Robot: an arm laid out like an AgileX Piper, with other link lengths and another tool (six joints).
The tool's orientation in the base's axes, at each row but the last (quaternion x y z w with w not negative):
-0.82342, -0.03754, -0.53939, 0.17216
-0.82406, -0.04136, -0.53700, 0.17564
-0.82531, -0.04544, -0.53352, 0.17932
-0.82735, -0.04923, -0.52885, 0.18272
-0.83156, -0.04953, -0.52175, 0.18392
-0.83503, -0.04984, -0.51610, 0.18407
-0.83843, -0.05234, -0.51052, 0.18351
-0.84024, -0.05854, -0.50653, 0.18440
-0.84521, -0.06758, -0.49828, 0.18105
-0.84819, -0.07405, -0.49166, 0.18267
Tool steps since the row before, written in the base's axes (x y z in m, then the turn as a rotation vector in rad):
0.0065, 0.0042, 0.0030, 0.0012, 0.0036, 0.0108
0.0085, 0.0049, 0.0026, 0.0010, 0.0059, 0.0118
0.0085, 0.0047, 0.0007, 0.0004, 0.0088, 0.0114
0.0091, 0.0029, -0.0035, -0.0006, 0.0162, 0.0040
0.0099, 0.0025, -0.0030, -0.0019, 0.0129, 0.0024
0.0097, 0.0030, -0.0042, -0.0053, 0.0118, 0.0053
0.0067, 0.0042, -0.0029, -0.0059, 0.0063, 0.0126
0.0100, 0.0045, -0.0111, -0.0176, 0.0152, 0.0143
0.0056, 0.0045, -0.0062, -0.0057, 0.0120, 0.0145
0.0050, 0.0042, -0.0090, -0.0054, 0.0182, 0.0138
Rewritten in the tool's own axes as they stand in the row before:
0.0049, -0.0031, 0.0060, 0.0098, -0.0057, -0.0017
0.0053, -0.0030, 0.0081, 0.0103, -0.0082, -0.0014
0.0037, -0.0023, 0.0087, 0.0094, -0.0109, -0.0008
0.0005, 0.0007, 0.0101, 0.0015, -0.0162, 0.0037
0.0015, 0.0012, 0.0105, -0.0001, -0.0131, 0.0021
0.0005, 0.0009, 0.0109, 0.0010, -0.0137, -0.0024
0.0002, -0.0013, 0.0083, 0.0076, -0.0107, -0.0078
-0.0053, 0.0015, 0.0146, 0.0027, -0.0227, -0.0150
-0.0029, -0.0010, 0.0090, 0.0090, -0.0162, -0.0065
-0.0054, -0.0002, 0.0097, 0.0082, -0.0217, -0.0036

